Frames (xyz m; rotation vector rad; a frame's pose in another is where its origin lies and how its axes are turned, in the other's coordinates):
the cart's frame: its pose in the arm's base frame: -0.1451 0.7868 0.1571 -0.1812 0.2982 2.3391
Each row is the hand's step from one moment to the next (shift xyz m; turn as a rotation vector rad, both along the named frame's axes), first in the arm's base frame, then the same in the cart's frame.
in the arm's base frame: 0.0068 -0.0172 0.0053 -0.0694 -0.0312 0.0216
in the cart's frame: -0.0176 0.0078 0.0002 0.0230 0.0741 0.0153
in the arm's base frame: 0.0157 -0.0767 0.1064 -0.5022 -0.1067 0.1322
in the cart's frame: -0.0862 0.0585 0.0813 0.2521 0.4508 0.1196
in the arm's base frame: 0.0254 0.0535 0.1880 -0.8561 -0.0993 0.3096
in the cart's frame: -0.0227 -0.0247 0.1942 0.4673 0.7253 0.3070
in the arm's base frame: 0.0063 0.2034 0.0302 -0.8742 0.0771 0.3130
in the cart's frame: 0.1266 -0.1392 0.0832 0.5986 0.6176 0.3582
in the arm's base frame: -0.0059 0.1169 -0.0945 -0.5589 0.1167 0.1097
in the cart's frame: 0.1039 -0.0911 -0.0595 0.4481 0.3342 0.1600
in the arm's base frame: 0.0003 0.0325 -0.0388 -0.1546 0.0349 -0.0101
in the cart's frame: 0.0302 -0.0287 -0.0287 0.1345 0.0842 0.0060
